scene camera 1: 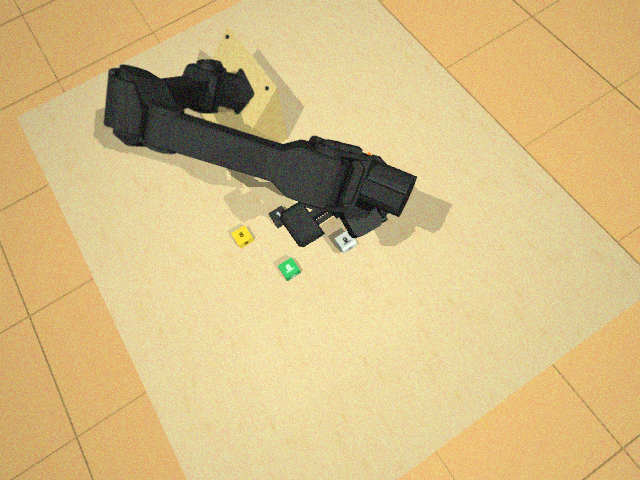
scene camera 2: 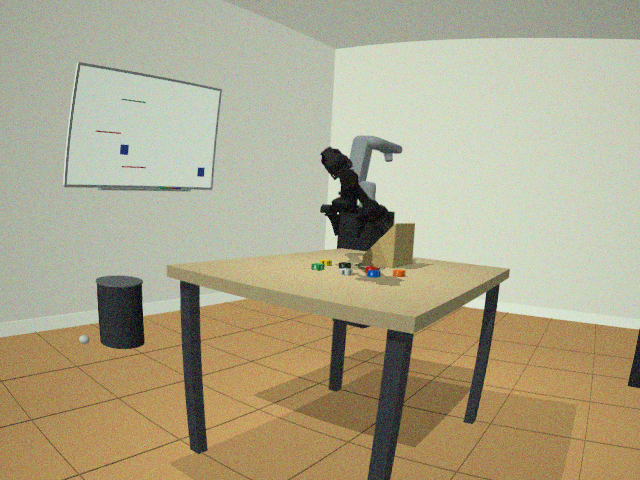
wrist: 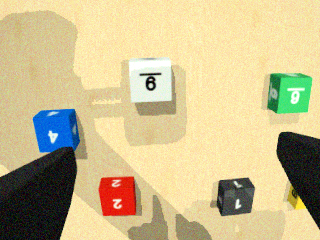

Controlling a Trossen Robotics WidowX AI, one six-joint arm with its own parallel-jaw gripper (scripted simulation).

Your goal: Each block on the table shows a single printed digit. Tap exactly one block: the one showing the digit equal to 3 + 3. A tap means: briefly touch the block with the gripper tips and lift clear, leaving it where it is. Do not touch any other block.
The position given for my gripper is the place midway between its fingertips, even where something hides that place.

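Note:
I see a red block (wrist: 118, 197) and a green block (wrist: 286, 94), along with a white block (wrist: 150, 78). There is a blue block (wrist: 56, 129) too, but scene camera 1 does not show the blue block, hidden as it is by my gripper. That gripper (scene camera 1: 339, 219) is open and holds nothing, and I can see it in the wrist view (wrist: 180, 151) and in scene camera 2 (scene camera 2: 346, 236) as well.

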